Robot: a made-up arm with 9 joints. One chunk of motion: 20 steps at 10 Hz.
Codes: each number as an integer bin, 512 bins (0 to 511) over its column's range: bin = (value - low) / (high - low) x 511, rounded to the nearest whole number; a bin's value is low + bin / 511 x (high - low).
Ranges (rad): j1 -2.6..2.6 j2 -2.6..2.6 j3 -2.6..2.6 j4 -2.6..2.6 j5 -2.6..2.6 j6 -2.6..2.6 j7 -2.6..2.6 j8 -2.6..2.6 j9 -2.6..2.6
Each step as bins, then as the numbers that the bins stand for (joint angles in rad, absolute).
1 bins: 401 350 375 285 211 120 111 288 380
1 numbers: 1.4806 0.9616 1.2160 0.3002 -0.4528 -1.3789 -1.4705 0.3307 1.2669
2 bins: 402 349 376 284 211 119 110 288 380
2 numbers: 1.4908 0.9515 1.2262 0.2900 -0.4528 -1.3890 -1.4806 0.3307 1.2669
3 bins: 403 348 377 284 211 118 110 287 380
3 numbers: 1.5010 0.9413 1.2364 0.2900 -0.4528 -1.3992 -1.4806 0.3205 1.2669
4 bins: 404 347 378 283 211 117 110 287 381
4 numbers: 1.5112 0.9311 1.2466 0.2798 -0.4528 -1.4094 -1.4806 0.3205 1.2771
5 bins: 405 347 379 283 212 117 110 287 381
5 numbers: 1.5213 0.9311 1.2568 0.2798 -0.4427 -1.4094 -1.4806 0.3205 1.2771
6 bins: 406 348 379 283 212 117 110 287 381
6 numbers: 1.5315 0.9413 1.2568 0.2798 -0.4427 -1.4094 -1.4806 0.3205 1.2771
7 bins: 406 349 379 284 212 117 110 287 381
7 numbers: 1.5315 0.9515 1.2568 0.2900 -0.4427 -1.4094 -1.4806 0.3205 1.2771
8 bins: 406 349 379 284 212 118 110 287 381
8 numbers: 1.5315 0.9515 1.2568 0.2900 -0.4427 -1.3992 -1.4806 0.3205 1.2771
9 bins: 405 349 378 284 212 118 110 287 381
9 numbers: 1.5213 0.9515 1.2466 0.2900 -0.4427 -1.3992 -1.4806 0.3205 1.2771
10 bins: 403 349 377 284 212 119 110 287 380
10 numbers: 1.5010 0.9515 1.2364 0.2900 -0.4427 -1.3890 -1.4806 0.3205 1.2669
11 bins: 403 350 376 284 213 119 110 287 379
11 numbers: 1.5010 0.9616 1.2262 0.2900 -0.4325 -1.3890 -1.4806 0.3205 1.2568
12 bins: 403 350 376 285 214 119 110 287 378
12 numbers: 1.5010 0.9616 1.2262 0.3002 -0.4223 -1.3890 -1.4806 0.3205 1.2466
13 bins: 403 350 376 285 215 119 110 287 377
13 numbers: 1.5010 0.9616 1.2262 0.3002 -0.4121 -1.3890 -1.4806 0.3205 1.2364
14 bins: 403 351 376 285 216 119 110 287 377
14 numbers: 1.5010 0.9718 1.2262 0.3002 -0.4020 -1.3890 -1.4806 0.3205 1.2364
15 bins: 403 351 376 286 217 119 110 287 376
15 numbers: 1.5010 0.9718 1.2262 0.3104 -0.3918 -1.3890 -1.4806 0.3205 1.2262
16 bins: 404 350 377 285 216 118 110 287 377
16 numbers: 1.5112 0.9616 1.2364 0.3002 -0.4020 -1.3992 -1.4806 0.3205 1.2364
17 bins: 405 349 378 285 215 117 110 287 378
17 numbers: 1.5213 0.9515 1.2466 0.3002 -0.4121 -1.4094 -1.4806 0.3205 1.2466
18 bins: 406 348 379 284 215 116 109 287 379
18 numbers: 1.5315 0.9413 1.2568 0.2900 -0.4121 -1.4196 -1.4908 0.3205 1.2568
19 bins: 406 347 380 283 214 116 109 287 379
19 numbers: 1.5315 0.9311 1.2669 0.2798 -0.4223 -1.4196 -1.4908 0.3205 1.2568
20 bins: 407 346 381 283 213 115 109 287 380
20 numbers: 1.5417 0.9209 1.2771 0.2798 -0.4325 -1.4297 -1.4908 0.3205 1.2669
